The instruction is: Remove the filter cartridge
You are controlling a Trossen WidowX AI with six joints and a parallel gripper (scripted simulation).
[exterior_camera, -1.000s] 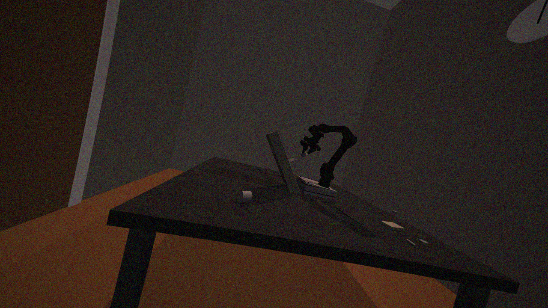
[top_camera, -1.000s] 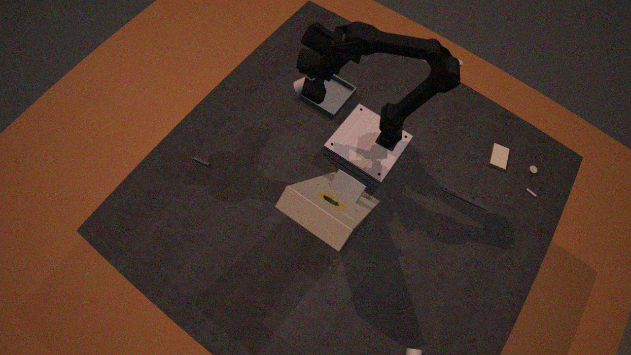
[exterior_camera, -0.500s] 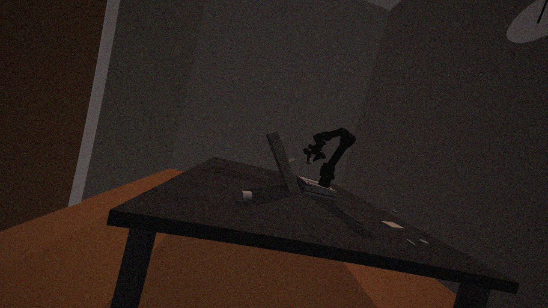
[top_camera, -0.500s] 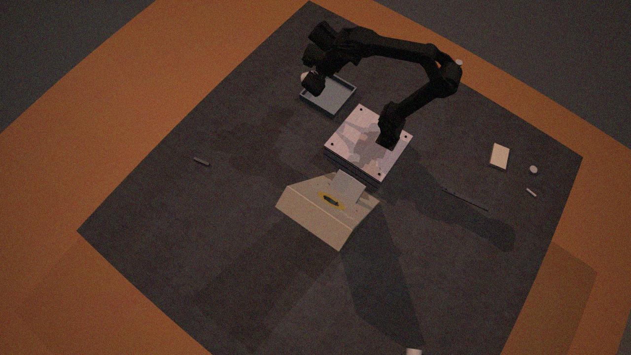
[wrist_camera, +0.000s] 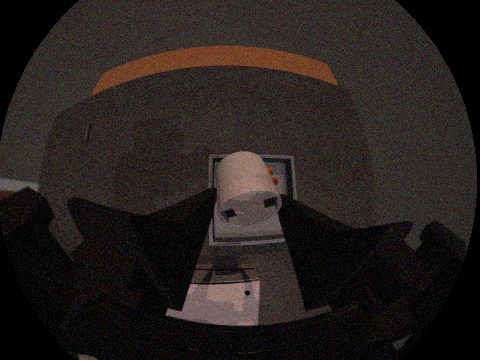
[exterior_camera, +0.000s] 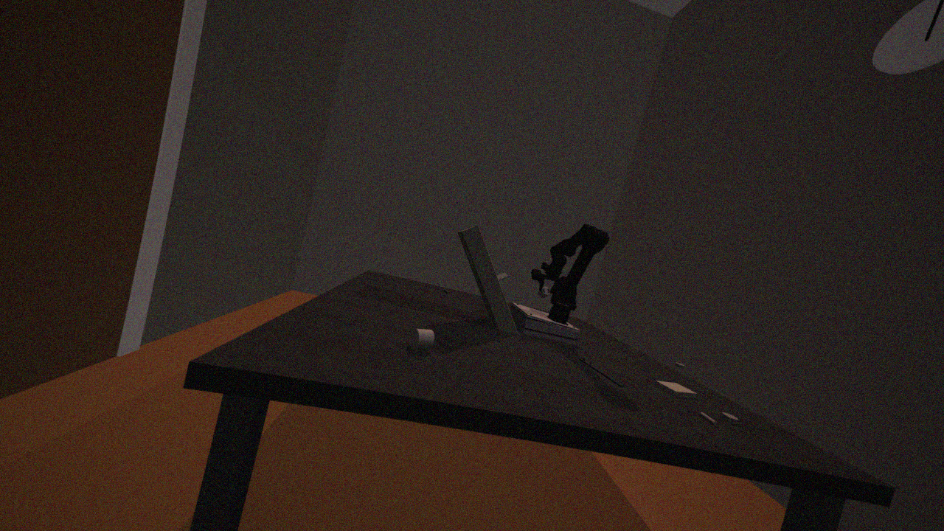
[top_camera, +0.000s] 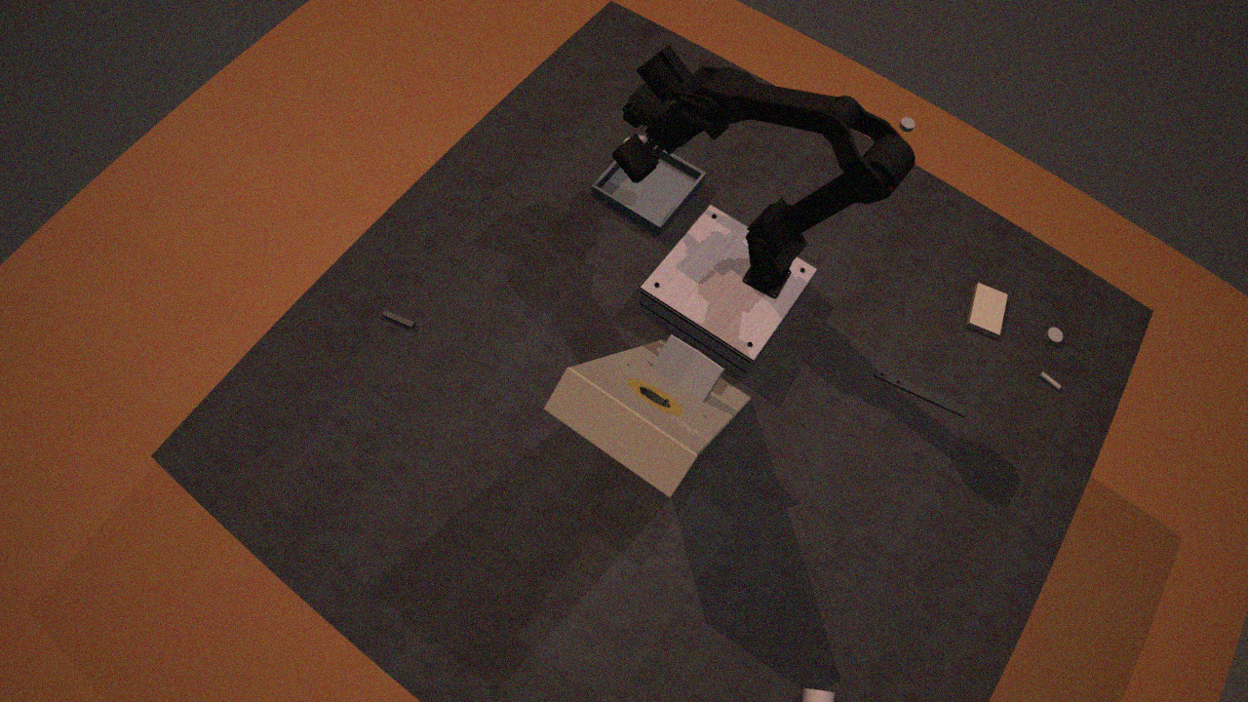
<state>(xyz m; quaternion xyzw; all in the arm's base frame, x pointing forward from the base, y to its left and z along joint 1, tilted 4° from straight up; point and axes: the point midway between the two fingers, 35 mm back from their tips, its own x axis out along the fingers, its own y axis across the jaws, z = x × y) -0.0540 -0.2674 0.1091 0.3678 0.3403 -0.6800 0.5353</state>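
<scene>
The grey-blue tray lies 13 cm below my gripper tip, 3 cm behind it and 1 cm to the left of it. Round my gripper tip: round filter cartridge (right at my gripper tip); then cream service panel (39 cm ahead, 26 cm to the left, 4 cm above); then bar (43 cm ahead, 22 cm to the right, 14 cm below).
</scene>
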